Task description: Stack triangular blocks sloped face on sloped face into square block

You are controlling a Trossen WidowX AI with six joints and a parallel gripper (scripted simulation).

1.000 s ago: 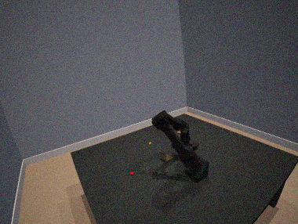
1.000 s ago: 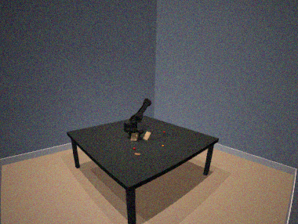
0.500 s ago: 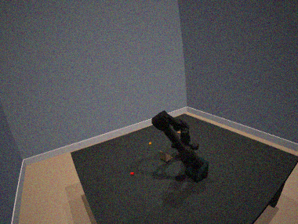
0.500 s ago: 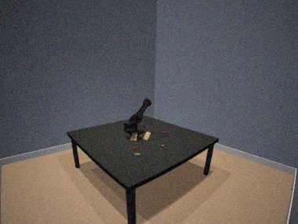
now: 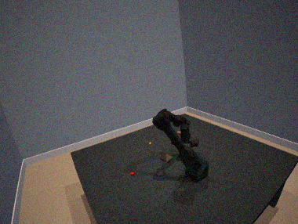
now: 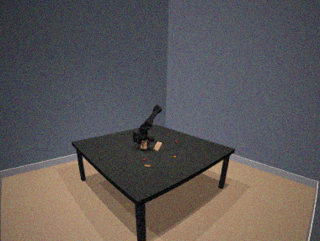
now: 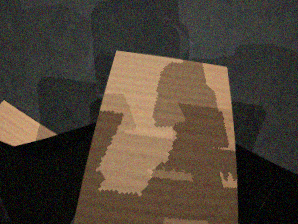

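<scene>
Right now the tan triangular block is 1 cm above my gripper tip.
</scene>
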